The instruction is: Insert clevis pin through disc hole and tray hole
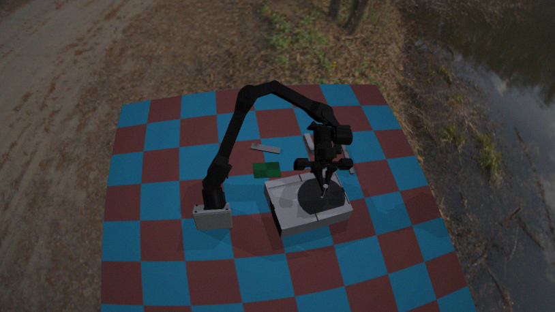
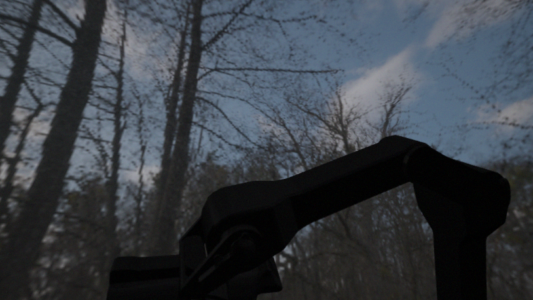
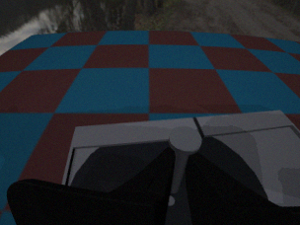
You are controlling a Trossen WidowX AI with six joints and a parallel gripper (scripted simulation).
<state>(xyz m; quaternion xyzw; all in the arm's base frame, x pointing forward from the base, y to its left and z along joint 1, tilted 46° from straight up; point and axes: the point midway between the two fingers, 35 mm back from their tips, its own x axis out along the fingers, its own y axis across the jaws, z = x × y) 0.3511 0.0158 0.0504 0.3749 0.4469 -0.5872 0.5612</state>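
The dark round disc lies 1 cm to the left of my gripper tip and 5 cm below it. Also, from my gripper tip: steel tray 4 cm behind, 1 cm to the left, 6 cm below; then flat green piece 16 cm behind, 17 cm to the left, 10 cm below; then steel clevis pin 1 cm below.
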